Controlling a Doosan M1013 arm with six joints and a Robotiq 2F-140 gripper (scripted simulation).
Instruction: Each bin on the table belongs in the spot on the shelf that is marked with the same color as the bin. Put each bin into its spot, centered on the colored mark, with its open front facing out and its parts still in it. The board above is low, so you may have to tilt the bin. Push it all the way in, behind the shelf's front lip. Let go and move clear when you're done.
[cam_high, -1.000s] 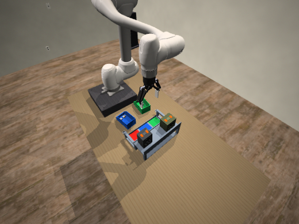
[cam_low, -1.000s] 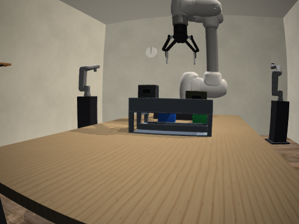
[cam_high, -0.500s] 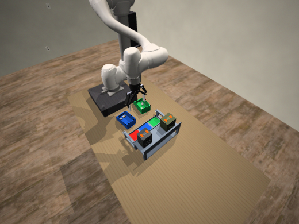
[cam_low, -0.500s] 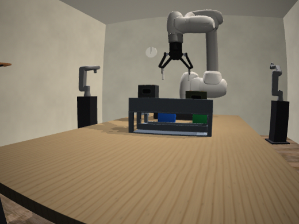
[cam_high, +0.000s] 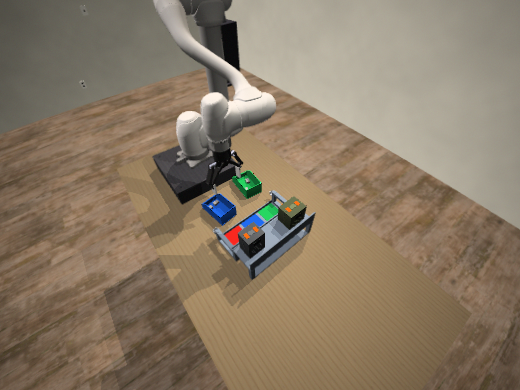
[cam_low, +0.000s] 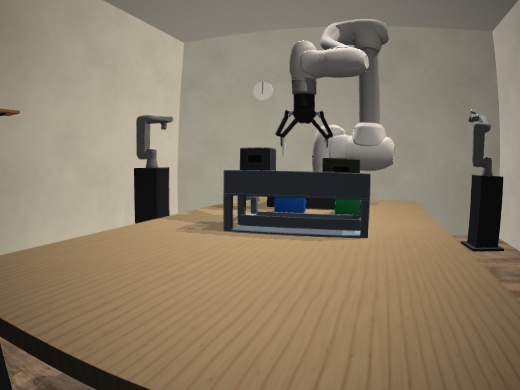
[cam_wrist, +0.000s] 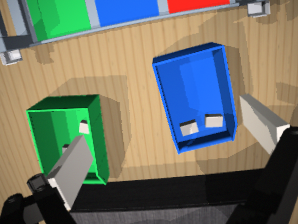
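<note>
Right now my hand is 4 cm past the blue bin, 5 cm to the left of it and 18 cm above it. The rest, counted from my hand: olive box (30 cm ahead, 13 cm to the left, 7 cm below); then black box (28 cm ahead, 10 cm to the right, 5 cm below); then green bin (8 cm behind, 18 cm to the left, 18 cm below).
</note>
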